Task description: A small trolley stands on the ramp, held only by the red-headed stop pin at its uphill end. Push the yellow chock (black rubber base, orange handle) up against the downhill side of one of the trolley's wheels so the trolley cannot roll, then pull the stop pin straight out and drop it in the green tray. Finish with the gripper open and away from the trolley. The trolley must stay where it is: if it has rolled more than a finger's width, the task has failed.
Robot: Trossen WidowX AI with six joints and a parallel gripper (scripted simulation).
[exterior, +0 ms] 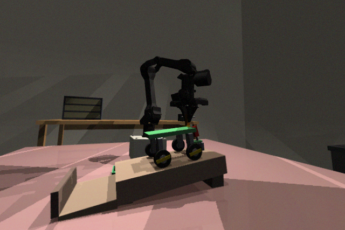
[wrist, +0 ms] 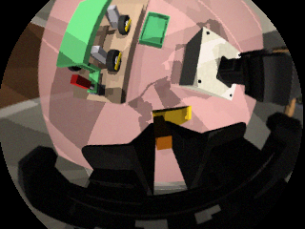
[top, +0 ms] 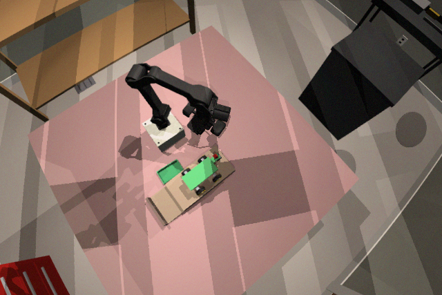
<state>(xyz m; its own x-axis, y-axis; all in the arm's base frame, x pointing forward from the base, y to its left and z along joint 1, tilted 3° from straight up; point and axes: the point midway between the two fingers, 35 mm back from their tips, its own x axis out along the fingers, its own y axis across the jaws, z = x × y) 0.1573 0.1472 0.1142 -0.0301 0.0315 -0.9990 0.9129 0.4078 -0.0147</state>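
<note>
My gripper tip is 170 mm short of the green-decked trolley, 120 mm to the left of it and 60 mm above it. Round my gripper tip: yellow chock (20 mm behind, 10 mm to the right, 10 mm below); then brown ramp (170 mm ahead, 120 mm to the right, 130 mm below); then red-headed stop pin (140 mm ahead, 20 mm to the right, 50 mm below).
</note>
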